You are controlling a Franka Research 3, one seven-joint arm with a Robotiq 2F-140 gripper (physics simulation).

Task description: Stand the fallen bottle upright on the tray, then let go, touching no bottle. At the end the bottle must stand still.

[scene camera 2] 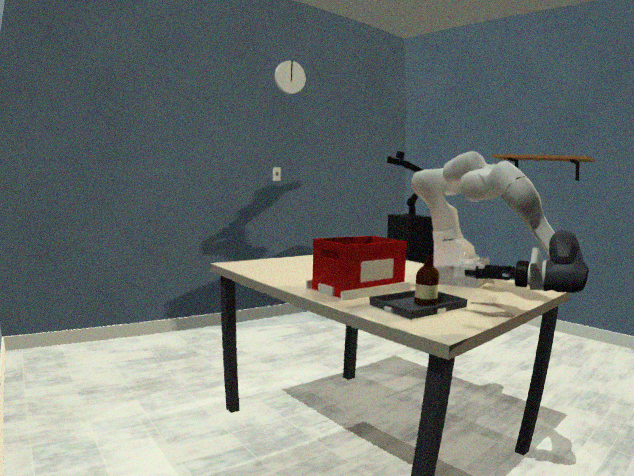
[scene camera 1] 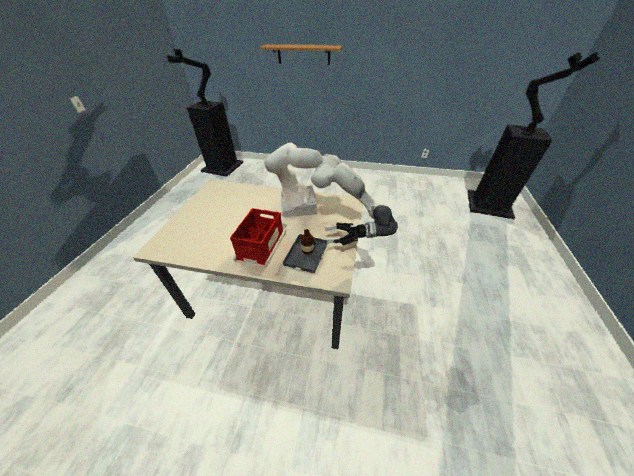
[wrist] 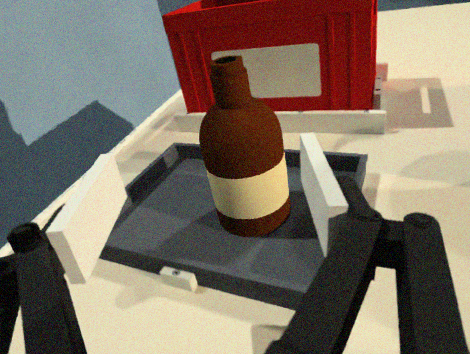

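Note:
The brown bottle (scene camera 1: pixel 307 241) (scene camera 2: pixel 427 284) (wrist: pixel 245 145) with a cream label stands upright on its base on the dark grey tray (scene camera 1: pixel 301 261) (scene camera 2: pixel 396 304) (wrist: pixel 160 225). It is inside the tray's rim. My gripper (scene camera 1: pixel 331 235) (scene camera 2: pixel 468 272) (wrist: pixel 208 166) is open and roughly level, with its fingers pointing toward the bottle. In both scene views it is off to the right of the bottle, with a gap between fingertips and bottle. In the wrist view the bottle appears beyond the two white finger pads, and nothing is held between them.
A red crate (scene camera 1: pixel 248 251) (scene camera 2: pixel 327 261) (wrist: pixel 280 30) stands on the table (scene camera 1: pixel 204 225) (scene camera 2: pixel 266 271) beyond the tray as seen from the wrist. Low white strips run along the crate's base. Small light blocks sit at the tray's edges. The table's edge is near the arm's wrist.

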